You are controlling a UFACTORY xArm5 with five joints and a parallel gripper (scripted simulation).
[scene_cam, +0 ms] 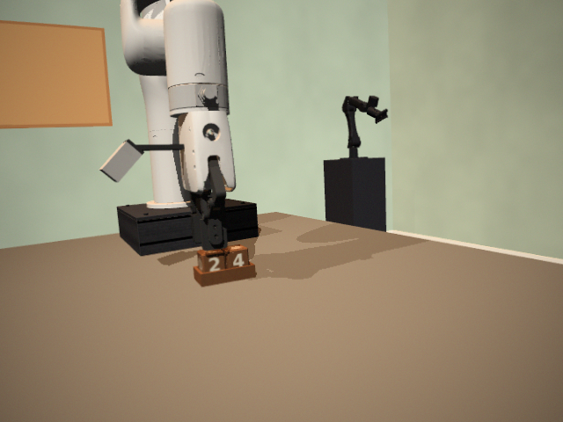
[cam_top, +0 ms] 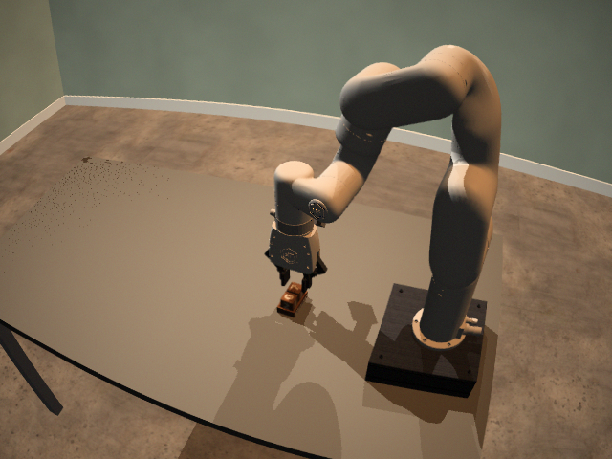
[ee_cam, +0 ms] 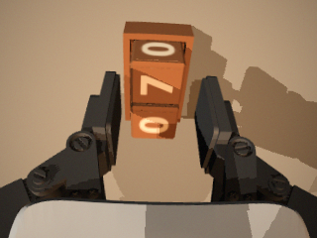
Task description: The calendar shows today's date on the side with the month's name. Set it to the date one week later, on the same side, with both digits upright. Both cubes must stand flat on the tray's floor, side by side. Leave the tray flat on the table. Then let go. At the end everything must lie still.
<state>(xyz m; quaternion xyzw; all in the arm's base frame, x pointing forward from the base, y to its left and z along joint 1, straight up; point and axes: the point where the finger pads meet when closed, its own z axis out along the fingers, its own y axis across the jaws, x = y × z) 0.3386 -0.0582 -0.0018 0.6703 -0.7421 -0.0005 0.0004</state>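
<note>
Now: the brown tray 2 cm to the left of my hand and 6 cm below it.
</note>
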